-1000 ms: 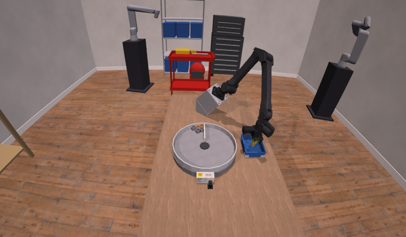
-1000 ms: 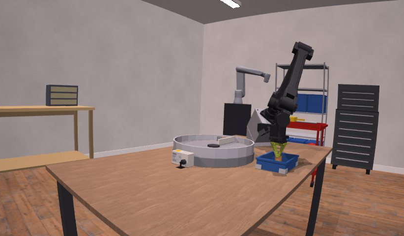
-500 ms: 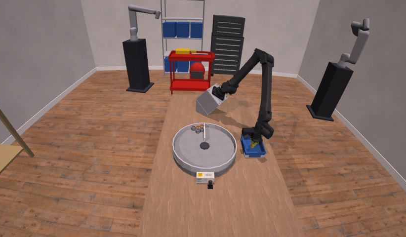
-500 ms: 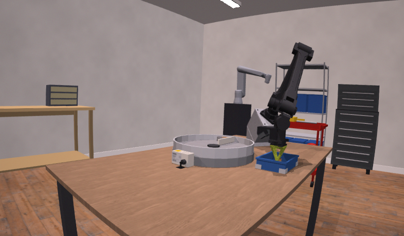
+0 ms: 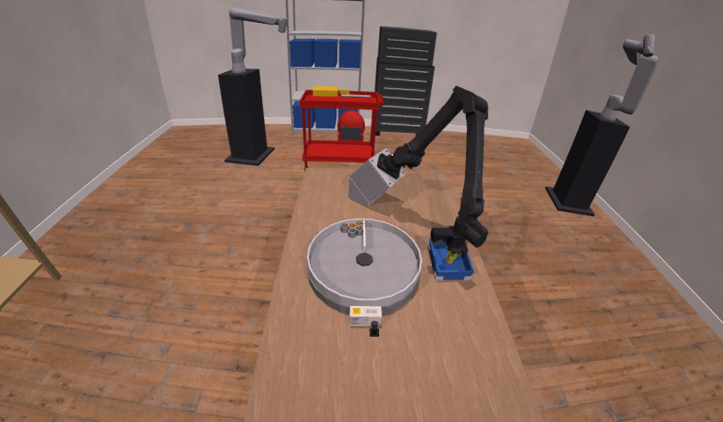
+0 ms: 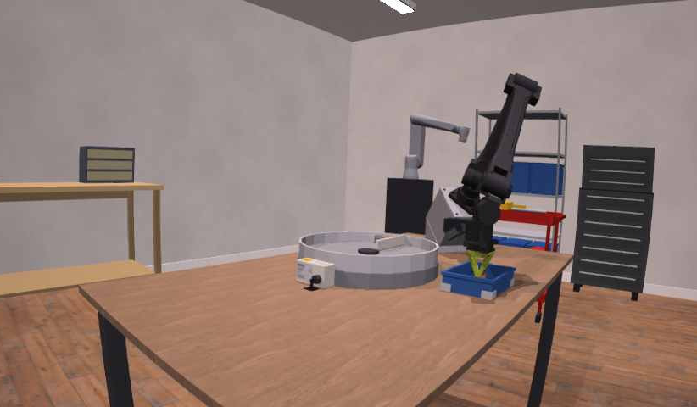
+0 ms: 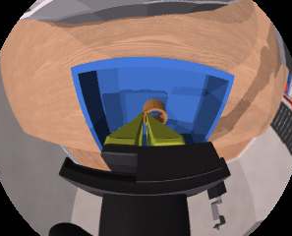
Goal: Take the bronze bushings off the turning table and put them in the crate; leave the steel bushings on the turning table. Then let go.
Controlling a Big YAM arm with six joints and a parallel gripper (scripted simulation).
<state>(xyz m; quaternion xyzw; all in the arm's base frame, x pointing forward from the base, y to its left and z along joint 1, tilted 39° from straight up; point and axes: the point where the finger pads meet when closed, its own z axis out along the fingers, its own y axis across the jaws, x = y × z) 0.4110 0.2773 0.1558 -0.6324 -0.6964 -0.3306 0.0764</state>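
Now: the crate 1 cm behind my hand and 2 cm below it. Also, from my hand: turning table 9 cm ahead, 34 cm to the right, 1 cm above.
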